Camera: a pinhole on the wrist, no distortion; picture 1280 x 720 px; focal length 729.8 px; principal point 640.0 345.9 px. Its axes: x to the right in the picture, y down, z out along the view. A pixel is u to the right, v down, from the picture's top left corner.
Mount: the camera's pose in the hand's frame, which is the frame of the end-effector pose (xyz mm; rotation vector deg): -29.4 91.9 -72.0 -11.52 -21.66 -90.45
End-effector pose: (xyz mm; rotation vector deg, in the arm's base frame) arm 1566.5 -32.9 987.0 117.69 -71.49 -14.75
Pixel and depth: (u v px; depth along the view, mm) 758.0 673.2 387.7
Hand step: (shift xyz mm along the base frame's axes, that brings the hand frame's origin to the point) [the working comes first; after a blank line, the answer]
In the camera's frame: 62.7 173.9 387.7

-233.3 -286.2 -108.8
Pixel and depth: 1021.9 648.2 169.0
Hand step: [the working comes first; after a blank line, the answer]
In the camera's frame: 88.4 70.0 169.0

-101.4 -93.0 -41.3
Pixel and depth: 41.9 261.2 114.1
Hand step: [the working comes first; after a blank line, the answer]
In the camera's frame: -93.5 -13.2 114.1

-178.6 -20.0 136.9
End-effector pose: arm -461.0 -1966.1 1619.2 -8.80 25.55 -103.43
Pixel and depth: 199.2 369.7 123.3
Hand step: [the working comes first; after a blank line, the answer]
In the camera's frame: -74.5 4.0 123.3

200.4 -15.3 -58.4
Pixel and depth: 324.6 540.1 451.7
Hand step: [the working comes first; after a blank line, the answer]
In the camera's frame: -195.2 120.2 451.7

474.0 -208.3 95.9
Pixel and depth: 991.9 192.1 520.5
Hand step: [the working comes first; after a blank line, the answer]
In the camera's frame: 251.0 -109.7 520.5

260.9 77.8 455.7
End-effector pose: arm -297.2 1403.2 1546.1 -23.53 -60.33 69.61
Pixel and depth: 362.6 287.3 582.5
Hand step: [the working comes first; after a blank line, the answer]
In the camera's frame: -221.4 -46.8 582.5

-599.4 -34.7 -247.4
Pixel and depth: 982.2 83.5 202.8
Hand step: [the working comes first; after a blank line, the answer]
In the camera's frame: 95.1 -72.9 202.8

-157.5 -124.7 -43.2
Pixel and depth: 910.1 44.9 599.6
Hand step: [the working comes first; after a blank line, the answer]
In the camera's frame: 221.9 -247.3 599.6

-493.2 -416.3 35.8
